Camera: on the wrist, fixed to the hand. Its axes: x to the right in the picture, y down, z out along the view.
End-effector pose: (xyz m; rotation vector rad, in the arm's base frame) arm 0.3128 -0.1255 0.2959 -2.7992 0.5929 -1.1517
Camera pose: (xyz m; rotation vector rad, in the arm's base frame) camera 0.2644 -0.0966 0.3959 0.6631 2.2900 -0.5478
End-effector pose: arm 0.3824 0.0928 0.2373 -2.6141 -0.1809 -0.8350
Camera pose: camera 0.3380 0.0775 0.3420 -0.0215 2.4535 -0.1221
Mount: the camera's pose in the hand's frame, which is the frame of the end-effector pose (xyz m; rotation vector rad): 0.0246 -0.0304 -0.1079 0.0875 0.7596 2.9930
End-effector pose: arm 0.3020 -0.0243 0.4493 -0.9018 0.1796 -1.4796
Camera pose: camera 0.2155 -0.0856 0.4054 0.5569 1.1997 1.1577
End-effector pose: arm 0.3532 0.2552 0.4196 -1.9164 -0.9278 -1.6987
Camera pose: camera 0.2567 0.2066 0.4583 -0.4124 1.5419 0.0560
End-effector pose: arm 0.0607 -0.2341 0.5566 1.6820 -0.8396 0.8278
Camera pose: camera 0.0861 -0.1264 0.5872 1.0609 1.4967 -1.8807
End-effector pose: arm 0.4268 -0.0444 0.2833 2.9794 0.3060 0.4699
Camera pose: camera 0.4103 -0.0013 0.3884 -0.2427 2.5979 -0.8258
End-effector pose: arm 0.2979 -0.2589 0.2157 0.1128 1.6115 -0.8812
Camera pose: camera 0.1883 -0.2263 0.2057 2.1855 0.3031 1.5801
